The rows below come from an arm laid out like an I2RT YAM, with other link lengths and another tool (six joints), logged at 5 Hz.
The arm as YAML. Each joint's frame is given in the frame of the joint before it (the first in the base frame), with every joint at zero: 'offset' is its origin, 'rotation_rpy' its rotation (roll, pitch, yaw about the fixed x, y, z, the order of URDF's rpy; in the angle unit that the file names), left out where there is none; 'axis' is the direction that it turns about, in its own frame. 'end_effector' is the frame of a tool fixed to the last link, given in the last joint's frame.
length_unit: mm
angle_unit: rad
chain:
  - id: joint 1
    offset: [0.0, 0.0, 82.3]
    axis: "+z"
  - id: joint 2
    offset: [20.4, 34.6, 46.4]
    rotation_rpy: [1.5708, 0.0, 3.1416]
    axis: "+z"
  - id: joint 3
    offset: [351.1, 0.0, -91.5]
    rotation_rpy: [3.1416, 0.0, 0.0]
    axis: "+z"
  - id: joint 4
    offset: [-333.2, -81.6, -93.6]
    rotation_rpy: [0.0, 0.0, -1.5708]
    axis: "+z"
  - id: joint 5
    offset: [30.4, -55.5, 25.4]
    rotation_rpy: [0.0, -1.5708, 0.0]
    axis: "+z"
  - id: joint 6
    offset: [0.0, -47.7, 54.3]
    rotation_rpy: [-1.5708, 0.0, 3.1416]
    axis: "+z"
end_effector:
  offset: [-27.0, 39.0, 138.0]
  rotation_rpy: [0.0, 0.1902, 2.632]
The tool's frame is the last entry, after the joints.
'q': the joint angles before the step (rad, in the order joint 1, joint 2, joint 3, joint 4, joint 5, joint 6). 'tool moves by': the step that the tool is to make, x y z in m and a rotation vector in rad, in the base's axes. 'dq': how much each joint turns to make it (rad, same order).
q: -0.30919, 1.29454, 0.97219, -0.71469, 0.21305, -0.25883
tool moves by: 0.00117, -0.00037, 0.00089, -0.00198, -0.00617, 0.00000
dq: 0.00002, -0.00001, -0.00001, 0.00647, 0.00002, 0.00001
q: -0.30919, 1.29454, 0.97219, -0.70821, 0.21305, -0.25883
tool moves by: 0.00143, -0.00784, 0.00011, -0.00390, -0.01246, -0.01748
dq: -0.01717, 0.00685, 0.00000, 0.01983, 0.00000, 0.00037
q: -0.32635, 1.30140, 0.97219, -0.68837, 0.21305, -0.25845
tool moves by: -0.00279, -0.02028, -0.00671, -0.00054, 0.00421, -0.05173
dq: -0.04618, 0.02442, -0.00038, 0.02022, 0.00457, 0.00380
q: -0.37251, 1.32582, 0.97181, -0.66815, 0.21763, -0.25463
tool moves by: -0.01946, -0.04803, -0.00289, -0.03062, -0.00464, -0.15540
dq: -0.09806, 0.02594, -0.00001, 0.03396, 0.05226, 0.03622
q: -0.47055, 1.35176, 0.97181, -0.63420, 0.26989, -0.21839
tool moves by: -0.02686, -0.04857, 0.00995, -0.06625, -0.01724, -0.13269
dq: -0.10949, 0.00191, 0.00039, 0.05186, 0.05341, -0.00764
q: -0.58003, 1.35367, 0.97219, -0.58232, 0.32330, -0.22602
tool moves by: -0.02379, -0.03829, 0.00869, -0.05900, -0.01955, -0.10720
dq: -0.08850, 0.00650, 0.00000, 0.05914, 0.04044, -0.00686
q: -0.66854, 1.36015, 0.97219, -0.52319, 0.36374, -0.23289
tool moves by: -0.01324, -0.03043, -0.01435, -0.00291, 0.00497, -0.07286
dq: -0.06867, 0.05302, -0.00002, 0.05113, 0.00686, -0.00001
